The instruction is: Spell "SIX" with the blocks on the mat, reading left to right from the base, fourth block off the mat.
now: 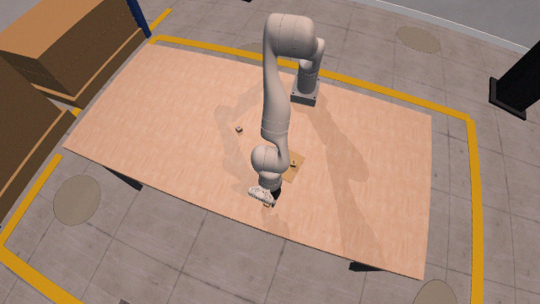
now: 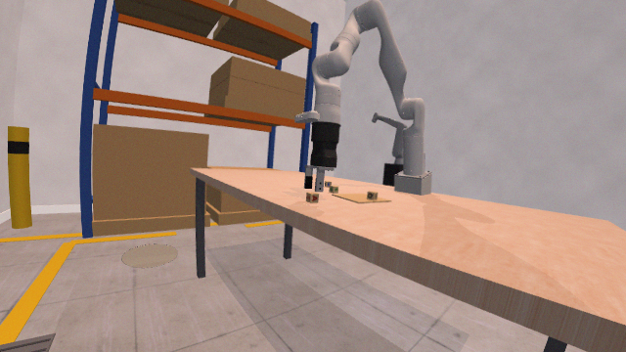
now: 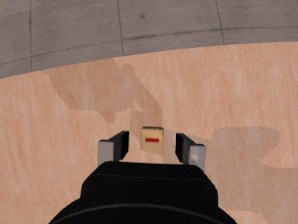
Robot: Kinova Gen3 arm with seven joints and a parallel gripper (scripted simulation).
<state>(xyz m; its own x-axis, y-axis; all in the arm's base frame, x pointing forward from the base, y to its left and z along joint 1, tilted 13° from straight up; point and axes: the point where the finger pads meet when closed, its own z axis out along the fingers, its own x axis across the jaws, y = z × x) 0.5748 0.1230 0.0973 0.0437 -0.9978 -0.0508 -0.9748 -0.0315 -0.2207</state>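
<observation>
Now: hand 4 cm above the block. From my hand the other things lie so: tan mat (20 cm behind, 3 cm to the right, 5 cm below).
</observation>
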